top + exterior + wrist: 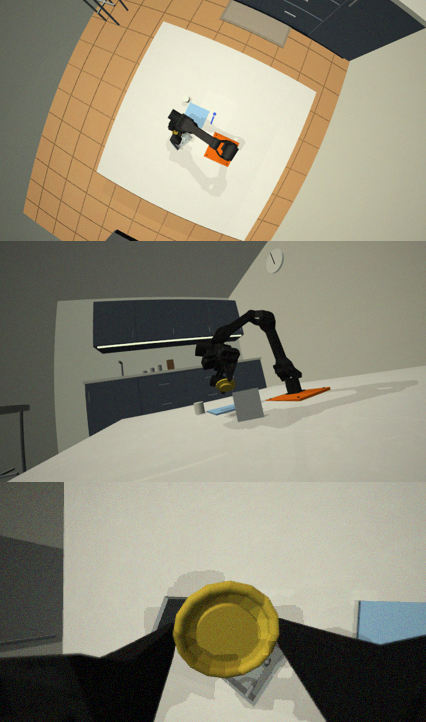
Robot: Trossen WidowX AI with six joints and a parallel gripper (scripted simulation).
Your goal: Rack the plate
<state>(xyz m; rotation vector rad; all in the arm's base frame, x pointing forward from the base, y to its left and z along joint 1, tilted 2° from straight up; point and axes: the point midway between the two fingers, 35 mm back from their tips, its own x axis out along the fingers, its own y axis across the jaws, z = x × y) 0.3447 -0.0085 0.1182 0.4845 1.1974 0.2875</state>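
Now: the grey dish rack 70 mm below my gripper tip, 40 mm to the left of it and 30 mm behind it. From my gripper tip the other things lie so: light blue mat: 150 mm to the right, 90 mm below, 70 mm behind; yellow plate: 10 mm above; white cup: 230 mm to the right, 70 mm below, 20 mm ahead.
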